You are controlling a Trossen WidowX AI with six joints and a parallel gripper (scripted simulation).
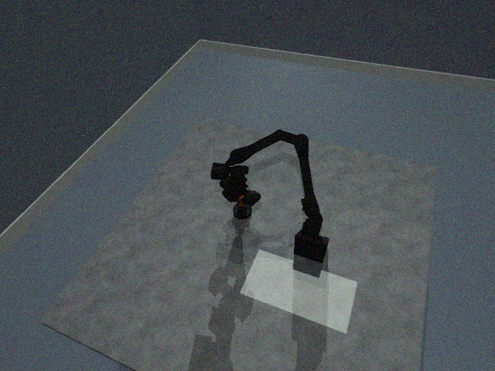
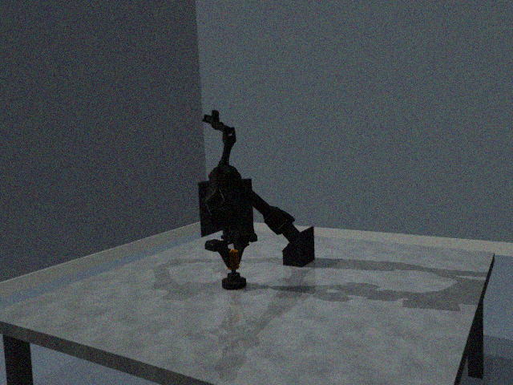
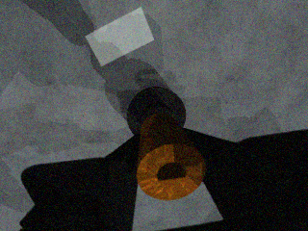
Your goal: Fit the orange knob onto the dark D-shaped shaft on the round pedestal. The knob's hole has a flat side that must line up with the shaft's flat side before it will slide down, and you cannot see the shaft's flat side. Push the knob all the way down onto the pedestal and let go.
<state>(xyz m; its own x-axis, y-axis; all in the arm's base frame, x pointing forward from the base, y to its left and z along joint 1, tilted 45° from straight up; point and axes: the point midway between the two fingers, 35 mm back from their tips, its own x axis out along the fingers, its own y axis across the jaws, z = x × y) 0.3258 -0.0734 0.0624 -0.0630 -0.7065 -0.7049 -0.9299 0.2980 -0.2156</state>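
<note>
My gripper tip is now 20 mm below the orange knob. Round my gripper tip: round pedestal 40 mm below.
</note>
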